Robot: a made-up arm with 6 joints.
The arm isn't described. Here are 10 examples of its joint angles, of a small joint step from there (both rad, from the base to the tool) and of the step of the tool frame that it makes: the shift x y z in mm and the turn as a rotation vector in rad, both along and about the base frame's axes.
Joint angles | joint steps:
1: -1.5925 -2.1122 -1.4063 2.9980 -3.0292 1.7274 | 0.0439 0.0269 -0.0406 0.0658 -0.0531 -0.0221
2: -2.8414 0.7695 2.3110 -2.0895 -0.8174 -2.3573 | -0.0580 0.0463 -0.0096 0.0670 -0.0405 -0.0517
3: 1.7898 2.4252 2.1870 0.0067 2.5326 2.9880 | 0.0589 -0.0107 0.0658 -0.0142 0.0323 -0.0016
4: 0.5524 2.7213 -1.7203 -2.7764 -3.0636 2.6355 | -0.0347 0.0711 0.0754 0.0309 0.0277 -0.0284
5: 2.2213 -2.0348 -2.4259 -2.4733 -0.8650 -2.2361 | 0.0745 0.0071 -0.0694 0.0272 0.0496 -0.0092
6: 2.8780 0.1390 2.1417 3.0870 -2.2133 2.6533 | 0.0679 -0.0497 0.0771 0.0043 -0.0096 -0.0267
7: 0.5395 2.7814 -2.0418 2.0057 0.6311 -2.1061 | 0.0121 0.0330 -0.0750 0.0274 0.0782 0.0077
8: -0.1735 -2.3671 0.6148 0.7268 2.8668 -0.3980 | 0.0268 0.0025 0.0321 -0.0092 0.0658 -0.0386
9: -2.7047 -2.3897 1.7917 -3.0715 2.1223 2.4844 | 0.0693 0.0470 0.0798 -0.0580 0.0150 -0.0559
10: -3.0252 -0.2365 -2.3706 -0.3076 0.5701 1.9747 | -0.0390 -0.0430 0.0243 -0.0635 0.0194 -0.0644
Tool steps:
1: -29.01 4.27 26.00 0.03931 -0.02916 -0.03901
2: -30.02 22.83 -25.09 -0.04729 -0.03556 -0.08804
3: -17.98 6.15 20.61 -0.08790 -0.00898 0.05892
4: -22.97 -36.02 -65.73 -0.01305 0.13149 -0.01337
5: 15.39 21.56 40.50 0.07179 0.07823 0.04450
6: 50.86 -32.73 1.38 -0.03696 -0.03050 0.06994
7: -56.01 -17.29 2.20 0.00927 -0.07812 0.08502
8: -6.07 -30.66 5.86 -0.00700 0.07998 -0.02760
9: -25.23 51.46 64.90 0.00200 -0.12667 0.06926
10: 30.51 -14.05 -14.83 -0.08055 -0.01925 0.04912
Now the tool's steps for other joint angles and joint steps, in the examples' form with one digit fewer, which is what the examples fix.
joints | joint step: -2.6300 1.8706 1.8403 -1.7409 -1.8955 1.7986 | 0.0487 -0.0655 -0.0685 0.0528 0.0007 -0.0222
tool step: -31.6 -58.8 27.8 -0.0560 0.1468 -0.0050
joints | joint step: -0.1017 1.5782 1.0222 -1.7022 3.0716 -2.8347 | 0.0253 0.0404 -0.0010 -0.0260 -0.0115 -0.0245
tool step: -9.1 26.4 -42.8 0.0126 0.0419 0.0322
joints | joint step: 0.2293 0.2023 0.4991 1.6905 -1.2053 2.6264 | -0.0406 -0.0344 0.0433 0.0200 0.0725 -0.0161
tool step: -19.9 -20.5 8.6 -0.0492 0.0041 0.0177
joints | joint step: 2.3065 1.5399 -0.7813 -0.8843 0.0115 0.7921 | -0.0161 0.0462 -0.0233 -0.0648 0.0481 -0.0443
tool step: 11.4 27.3 -54.4 -0.0071 -0.0723 -0.1203
